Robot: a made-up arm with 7 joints. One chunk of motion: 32 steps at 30 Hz.
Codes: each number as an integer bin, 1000 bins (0 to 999) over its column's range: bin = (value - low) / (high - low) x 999, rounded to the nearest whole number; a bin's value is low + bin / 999 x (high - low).
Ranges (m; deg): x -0.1..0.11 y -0.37..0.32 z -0.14..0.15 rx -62..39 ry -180..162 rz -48..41
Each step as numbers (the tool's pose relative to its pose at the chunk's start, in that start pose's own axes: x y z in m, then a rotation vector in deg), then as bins.
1 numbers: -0.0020 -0.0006 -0.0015 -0.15 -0.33 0.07
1 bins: 466 535 477 612 525 540
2 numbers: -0.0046 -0.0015 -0.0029 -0.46 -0.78 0.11
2 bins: 454 534 472 609 524 540
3 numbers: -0.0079 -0.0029 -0.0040 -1.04 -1.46 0.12
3 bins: 438 531 468 603 522 540
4 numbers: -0.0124 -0.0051 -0.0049 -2.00 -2.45 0.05
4 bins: 417 528 465 593 519 539
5 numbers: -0.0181 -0.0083 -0.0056 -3.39 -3.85 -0.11
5 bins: 390 524 463 580 515 538
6 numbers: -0.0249 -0.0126 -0.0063 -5.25 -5.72 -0.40
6 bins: 357 517 461 561 509 534
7 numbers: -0.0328 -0.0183 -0.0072 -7.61 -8.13 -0.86
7 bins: 320 509 457 538 502 529
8 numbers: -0.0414 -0.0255 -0.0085 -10.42 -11.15 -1.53
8 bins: 279 499 453 510 493 522
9 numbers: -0.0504 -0.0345 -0.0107 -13.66 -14.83 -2.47
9 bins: 236 486 445 478 482 511
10 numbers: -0.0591 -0.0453 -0.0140 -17.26 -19.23 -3.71
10 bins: 195 470 434 443 470 497
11 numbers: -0.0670 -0.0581 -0.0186 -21.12 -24.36 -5.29
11 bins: 157 452 418 404 455 479
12 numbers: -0.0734 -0.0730 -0.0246 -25.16 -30.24 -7.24
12 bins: 127 430 398 364 437 458
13 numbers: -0.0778 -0.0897 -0.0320 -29.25 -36.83 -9.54
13 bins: 106 406 372 324 418 432
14 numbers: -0.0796 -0.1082 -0.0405 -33.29 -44.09 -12.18
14 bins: 97 379 343 284 397 402
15 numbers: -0.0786 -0.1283 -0.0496 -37.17 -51.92 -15.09
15 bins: 102 350 311 246 374 369
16 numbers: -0.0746 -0.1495 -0.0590 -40.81 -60.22 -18.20
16 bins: 121 319 279 210 350 334
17 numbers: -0.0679 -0.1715 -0.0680 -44.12 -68.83 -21.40
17 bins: 153 287 248 177 325 299
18 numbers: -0.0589 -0.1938 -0.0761 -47.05 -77.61 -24.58
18 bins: 196 255 220 148 299 263
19 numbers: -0.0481 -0.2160 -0.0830 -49.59 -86.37 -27.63
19 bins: 247 223 196 123 273 229
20 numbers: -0.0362 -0.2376 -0.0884 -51.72 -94.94 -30.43
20 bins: 304 192 178 102 248 197
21 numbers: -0.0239 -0.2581 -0.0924 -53.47 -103.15 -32.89
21 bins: 362 162 164 84 224 170
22 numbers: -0.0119 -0.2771 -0.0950 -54.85 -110.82 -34.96
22 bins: 419 135 155 71 202 146
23 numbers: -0.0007 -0.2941 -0.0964 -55.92 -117.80 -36.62
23 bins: 472 110 150 60 182 128
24 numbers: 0.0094 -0.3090 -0.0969 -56.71 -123.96 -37.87
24 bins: 520 88 148 52 164 114
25 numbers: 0.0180 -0.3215 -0.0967 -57.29 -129.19 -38.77
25 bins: 561 70 149 47 148 104
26 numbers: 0.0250 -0.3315 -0.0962 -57.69 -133.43 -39.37
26 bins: 595 56 151 43 136 97
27 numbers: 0.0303 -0.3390 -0.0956 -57.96 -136.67 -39.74
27 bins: 620 45 153 40 127 93
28 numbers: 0.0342 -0.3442 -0.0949 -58.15 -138.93 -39.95
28 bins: 638 37 155 38 120 90
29 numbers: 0.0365 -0.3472 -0.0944 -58.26 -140.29 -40.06
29 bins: 649 33 157 37 116 89
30 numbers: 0.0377 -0.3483 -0.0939 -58.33 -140.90 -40.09
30 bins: 655 31 159 36 114 89
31 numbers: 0.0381 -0.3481 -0.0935 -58.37 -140.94 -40.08
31 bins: 657 32 160 36 114 89
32 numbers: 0.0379 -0.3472 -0.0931 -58.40 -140.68 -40.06
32 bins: 656 33 162 36 115 89
